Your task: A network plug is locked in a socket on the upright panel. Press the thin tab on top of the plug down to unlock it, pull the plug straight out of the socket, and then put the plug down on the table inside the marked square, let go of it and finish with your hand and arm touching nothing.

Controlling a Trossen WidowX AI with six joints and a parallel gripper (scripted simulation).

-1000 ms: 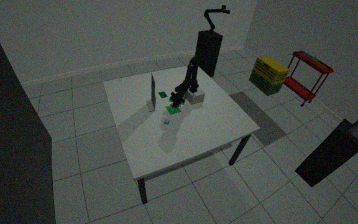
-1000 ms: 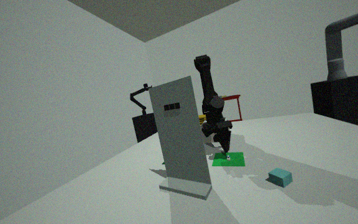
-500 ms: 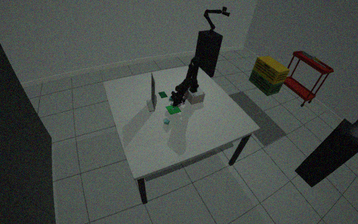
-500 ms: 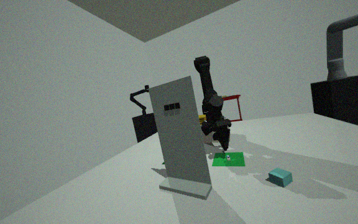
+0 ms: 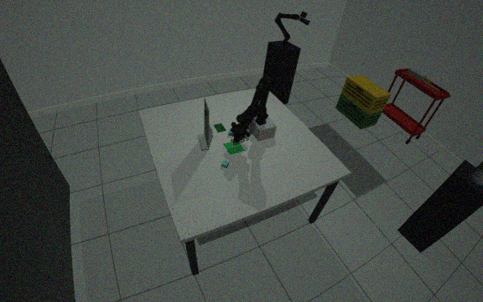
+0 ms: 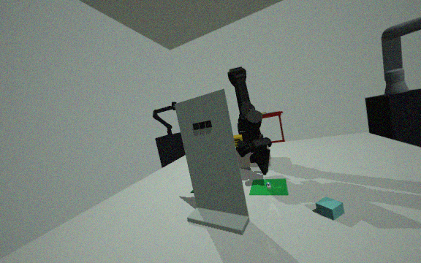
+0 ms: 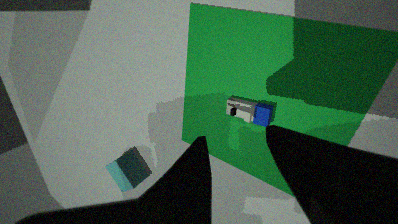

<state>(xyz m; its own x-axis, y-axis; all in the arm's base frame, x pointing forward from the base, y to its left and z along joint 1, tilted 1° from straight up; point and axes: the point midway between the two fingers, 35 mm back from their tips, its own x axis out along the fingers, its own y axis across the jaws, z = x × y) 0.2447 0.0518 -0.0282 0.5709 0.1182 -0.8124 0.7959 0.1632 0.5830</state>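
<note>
The thin pale tab is 10 mm ahead of my gripper tip and 30 mm below it. Round my gripper tip: small teal block 160 mm ahead, 130 mm to the left, 30 mm below; then green marked square 10 mm ahead, 40 mm below; then blue network plug 10 mm ahead, 40 mm below.
</note>
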